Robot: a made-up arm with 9 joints. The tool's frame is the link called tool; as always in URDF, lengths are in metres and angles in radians. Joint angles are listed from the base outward. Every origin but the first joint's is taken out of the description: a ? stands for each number. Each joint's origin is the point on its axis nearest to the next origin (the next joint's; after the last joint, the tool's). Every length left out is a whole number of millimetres.
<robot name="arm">
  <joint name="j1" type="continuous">
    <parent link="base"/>
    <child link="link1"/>
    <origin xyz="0 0.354 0.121"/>
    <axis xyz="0 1 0"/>
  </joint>
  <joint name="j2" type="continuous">
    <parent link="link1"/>
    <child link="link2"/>
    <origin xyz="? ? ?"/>
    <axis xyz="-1 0 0"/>
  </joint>
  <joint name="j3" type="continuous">
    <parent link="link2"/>
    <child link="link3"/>
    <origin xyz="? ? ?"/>
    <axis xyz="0 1 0"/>
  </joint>
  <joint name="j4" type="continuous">
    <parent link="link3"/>
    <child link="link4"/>
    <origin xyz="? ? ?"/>
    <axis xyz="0 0 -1"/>
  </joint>
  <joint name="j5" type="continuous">
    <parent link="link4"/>
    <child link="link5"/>
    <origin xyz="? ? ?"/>
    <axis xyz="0 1 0"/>
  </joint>
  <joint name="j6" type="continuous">
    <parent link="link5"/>
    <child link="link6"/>
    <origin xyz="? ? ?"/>
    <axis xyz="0 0 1"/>
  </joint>
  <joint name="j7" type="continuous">
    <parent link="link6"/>
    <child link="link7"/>
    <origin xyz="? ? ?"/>
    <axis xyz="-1 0 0"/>
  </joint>
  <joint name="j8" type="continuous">
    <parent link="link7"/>
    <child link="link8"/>
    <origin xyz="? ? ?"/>
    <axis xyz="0 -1 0"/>
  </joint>
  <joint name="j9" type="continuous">
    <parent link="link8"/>
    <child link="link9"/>
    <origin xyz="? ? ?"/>
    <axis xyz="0 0 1"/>
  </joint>
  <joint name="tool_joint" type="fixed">
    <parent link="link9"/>
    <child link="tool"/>
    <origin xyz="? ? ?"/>
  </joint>
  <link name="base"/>
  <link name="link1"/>
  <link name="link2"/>
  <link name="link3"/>
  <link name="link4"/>
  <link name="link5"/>
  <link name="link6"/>
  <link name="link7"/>
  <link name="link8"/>
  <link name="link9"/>
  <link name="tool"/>
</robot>
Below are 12 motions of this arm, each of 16 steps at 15 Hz.
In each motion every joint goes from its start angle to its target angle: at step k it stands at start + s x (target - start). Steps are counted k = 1, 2, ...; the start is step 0. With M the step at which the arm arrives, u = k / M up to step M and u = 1 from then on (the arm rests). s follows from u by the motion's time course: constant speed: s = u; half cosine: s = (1 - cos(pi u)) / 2; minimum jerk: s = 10 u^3 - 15 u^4 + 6 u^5.
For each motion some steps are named. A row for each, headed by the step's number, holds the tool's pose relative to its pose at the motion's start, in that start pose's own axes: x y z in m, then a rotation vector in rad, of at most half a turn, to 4 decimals.
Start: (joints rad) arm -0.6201 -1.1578 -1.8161 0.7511 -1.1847 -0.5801 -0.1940 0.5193 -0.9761
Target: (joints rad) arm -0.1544 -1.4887 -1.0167 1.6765 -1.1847 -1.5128 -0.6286 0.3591 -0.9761
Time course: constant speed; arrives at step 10
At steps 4, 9, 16:
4: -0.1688 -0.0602 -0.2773 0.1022 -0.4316 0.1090
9: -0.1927 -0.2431 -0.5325 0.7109 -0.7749 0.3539
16: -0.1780 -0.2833 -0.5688 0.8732 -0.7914 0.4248

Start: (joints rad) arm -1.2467 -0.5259 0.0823 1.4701 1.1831 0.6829 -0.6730 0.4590 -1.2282
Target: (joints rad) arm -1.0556 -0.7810 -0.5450 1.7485 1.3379 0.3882 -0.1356 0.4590 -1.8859
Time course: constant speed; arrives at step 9
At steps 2, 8, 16:
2: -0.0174 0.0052 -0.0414 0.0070 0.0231 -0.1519
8: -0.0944 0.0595 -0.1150 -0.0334 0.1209 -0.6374
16: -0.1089 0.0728 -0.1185 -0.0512 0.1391 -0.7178

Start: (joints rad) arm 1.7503 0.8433 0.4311 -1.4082 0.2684 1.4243 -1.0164 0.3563 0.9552
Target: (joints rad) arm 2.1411 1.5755 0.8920 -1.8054 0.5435 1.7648 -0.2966 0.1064 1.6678
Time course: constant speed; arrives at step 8
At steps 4, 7, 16:
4: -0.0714 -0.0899 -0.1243 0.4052 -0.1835 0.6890
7: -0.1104 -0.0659 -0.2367 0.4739 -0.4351 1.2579
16: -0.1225 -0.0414 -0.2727 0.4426 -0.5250 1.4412

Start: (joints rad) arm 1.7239 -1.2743 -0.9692 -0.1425 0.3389 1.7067 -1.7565 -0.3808 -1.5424
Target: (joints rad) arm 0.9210 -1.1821 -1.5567 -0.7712 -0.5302 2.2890 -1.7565 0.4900 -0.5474
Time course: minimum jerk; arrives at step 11
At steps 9, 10, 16:
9: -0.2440 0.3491 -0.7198 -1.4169 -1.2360 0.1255
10: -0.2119 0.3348 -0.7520 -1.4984 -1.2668 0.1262
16: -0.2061 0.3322 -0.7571 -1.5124 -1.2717 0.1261

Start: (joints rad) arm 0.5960 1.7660 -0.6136 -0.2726 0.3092 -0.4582 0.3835 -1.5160 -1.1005
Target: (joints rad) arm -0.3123 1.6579 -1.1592 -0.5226 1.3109 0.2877 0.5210 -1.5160 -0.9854
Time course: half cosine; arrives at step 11
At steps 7, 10, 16:
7: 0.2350 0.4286 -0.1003 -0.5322 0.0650 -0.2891
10: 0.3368 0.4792 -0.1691 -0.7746 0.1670 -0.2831
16: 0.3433 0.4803 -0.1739 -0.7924 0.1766 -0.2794

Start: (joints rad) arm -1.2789 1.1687 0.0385 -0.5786 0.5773 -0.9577 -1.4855 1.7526 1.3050
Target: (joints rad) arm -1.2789 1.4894 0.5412 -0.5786 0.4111 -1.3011 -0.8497 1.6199 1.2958
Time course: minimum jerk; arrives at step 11
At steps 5, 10, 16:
5: -0.0767 0.0839 -0.0239 -0.0933 0.0474 0.4209
10: -0.2497 0.1446 -0.1094 -0.2440 0.2109 1.0031
16: -0.2519 0.1447 -0.1107 -0.2459 0.2135 1.0095

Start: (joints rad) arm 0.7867 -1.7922 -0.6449 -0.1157 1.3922 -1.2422 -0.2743 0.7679 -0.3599
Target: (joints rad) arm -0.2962 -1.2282 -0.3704 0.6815 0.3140 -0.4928 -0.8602 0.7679 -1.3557
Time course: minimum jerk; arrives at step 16
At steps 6, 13, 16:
6: 0.1162 -0.1824 0.1828 0.4011 0.1588 -0.2373
13: 0.5045 -0.6804 0.2555 1.1820 1.0566 -0.5048
16: 0.5332 -0.7063 0.2353 1.2172 1.1463 -0.4900

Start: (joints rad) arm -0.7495 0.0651 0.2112 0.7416 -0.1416 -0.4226 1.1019 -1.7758 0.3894
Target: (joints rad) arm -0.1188 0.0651 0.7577 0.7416 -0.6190 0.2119 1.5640 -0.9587 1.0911
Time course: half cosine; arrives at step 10
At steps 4, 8, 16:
4: 0.2779 -0.0699 -0.2084 -0.3659 -0.4002 -0.2310
8: 0.7282 -0.5335 -0.5130 -1.3832 -0.5648 -0.5828
16: 0.7766 -0.6581 -0.5439 -1.5821 -0.5136 -0.6423

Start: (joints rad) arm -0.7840 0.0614 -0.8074 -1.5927 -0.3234 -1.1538 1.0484 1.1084 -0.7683
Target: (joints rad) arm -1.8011 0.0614 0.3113 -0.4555 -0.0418 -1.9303 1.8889 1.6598 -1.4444
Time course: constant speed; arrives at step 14
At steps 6, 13, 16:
6: -0.2017 0.0501 -0.6459 -0.7222 -0.0458 0.0777
13: -0.3052 -0.2365 -1.0764 -1.4340 0.1943 0.2097
16: -0.3020 -0.2719 -1.1074 -1.5289 0.2546 0.2113

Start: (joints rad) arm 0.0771 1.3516 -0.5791 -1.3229 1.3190 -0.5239 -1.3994 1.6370 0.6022
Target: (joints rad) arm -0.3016 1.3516 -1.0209 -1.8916 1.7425 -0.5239 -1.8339 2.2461 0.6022
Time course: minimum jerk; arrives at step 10
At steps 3, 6, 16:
3: -0.0288 -0.0053 -0.0685 -0.1390 -0.1131 0.0319
6: -0.0788 -0.1031 -0.3041 -0.6096 -0.4893 0.1986
16: -0.0666 -0.2291 -0.4284 -0.9006 -0.7347 0.3575

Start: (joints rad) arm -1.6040 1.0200 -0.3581 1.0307 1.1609 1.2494 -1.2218 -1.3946 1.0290
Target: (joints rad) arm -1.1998 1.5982 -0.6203 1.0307 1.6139 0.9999 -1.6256 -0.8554 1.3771
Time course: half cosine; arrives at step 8
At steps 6, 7, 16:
6: -0.1816 0.2663 -0.0788 -0.2526 -0.7102 0.2542
7: -0.1880 0.3002 -0.0900 -0.3057 -0.7953 0.2527
16: -0.1892 0.3121 -0.0938 -0.3256 -0.8244 0.2501

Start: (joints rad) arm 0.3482 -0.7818 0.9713 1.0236 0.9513 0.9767 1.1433 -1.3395 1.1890
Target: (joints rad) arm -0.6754 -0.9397 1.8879 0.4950 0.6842 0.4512 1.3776 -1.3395 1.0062
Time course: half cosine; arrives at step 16
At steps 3, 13, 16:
3: 0.0295 -0.0341 -0.0115 0.0144 0.0699 -0.1204
13: -0.0563 -0.5354 -0.2081 0.2403 0.5599 -1.4125
16: -0.1070 -0.5788 -0.2301 0.2793 0.5925 -1.5413

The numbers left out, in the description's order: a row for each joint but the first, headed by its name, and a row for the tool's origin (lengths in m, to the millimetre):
j2: -0.064 0 -0.108
j3: 0 -0.025 -0.256
j4: -0.027 0 -0.128
j5: -0.11 -0.059 0
j6: 0.284 0 -0.163
j7: -0.12 0.154 0
j8: 0 0.426 0.167
j9: -0.099 0 0.302
tool: -0.072 -0.008 0

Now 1 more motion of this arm.
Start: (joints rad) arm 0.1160 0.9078 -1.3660 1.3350 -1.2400 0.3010 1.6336 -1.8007 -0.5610
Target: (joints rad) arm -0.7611 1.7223 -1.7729 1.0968 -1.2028 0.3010 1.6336 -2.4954 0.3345
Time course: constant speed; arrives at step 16
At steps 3, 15, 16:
3: 0.0220 -0.1029 0.1186 0.0751 0.2672 0.3669
15: 0.3031 -0.4798 0.2334 0.6925 0.7304 1.9562
16: 0.3226 -0.5022 0.2218 0.7479 0.7134 2.0900

